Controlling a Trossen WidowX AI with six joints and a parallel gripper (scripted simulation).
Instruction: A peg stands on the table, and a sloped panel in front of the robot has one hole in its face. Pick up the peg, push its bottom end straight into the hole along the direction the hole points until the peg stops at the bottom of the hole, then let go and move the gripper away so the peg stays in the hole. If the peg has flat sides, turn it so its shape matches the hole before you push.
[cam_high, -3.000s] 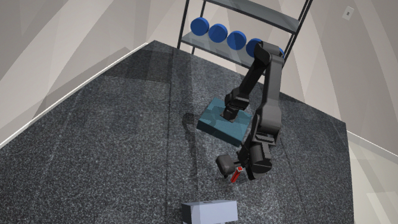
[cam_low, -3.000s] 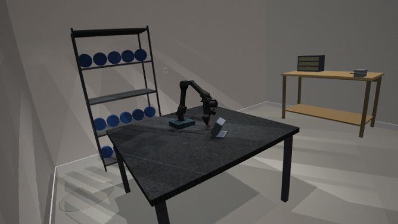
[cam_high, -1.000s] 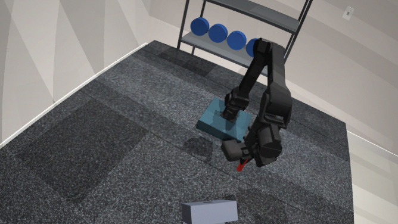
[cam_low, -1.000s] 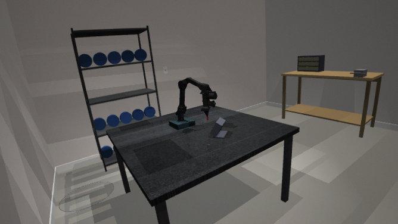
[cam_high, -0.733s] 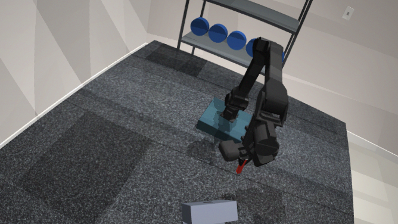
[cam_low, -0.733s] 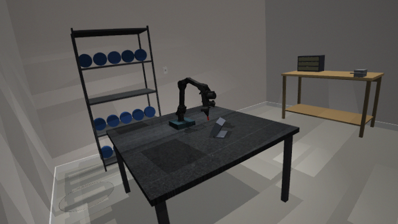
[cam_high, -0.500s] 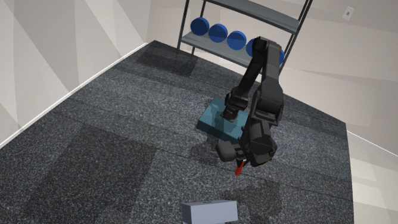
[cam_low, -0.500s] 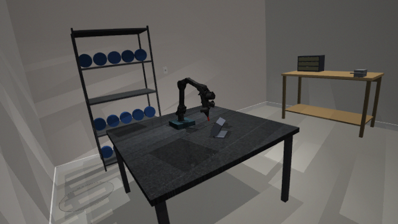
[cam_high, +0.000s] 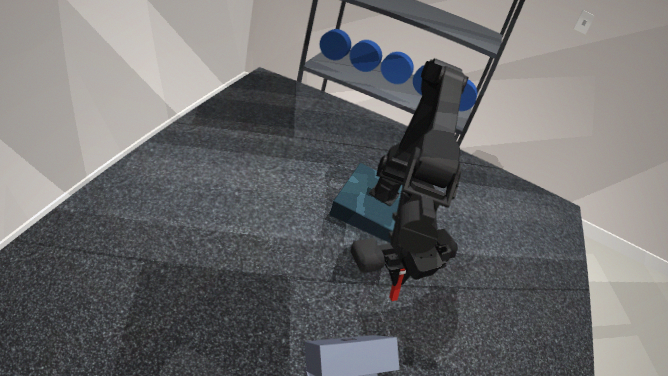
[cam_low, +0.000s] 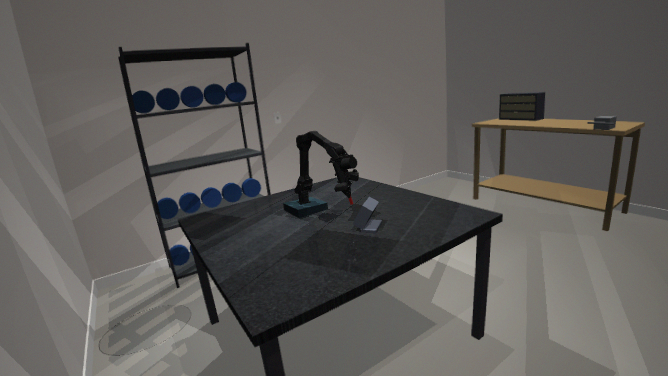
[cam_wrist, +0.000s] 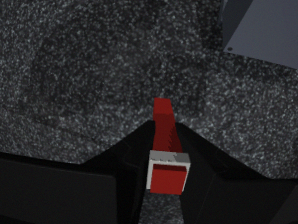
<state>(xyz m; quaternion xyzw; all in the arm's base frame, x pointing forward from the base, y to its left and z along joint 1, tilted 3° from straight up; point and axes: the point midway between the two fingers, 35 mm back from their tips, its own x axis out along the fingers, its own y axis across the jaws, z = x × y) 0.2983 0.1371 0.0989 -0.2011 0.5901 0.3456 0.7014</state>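
My gripper tip is now 160 mm short of the grey sloped panel and 40 mm above it. Round my gripper tip: red peg (20 mm above).
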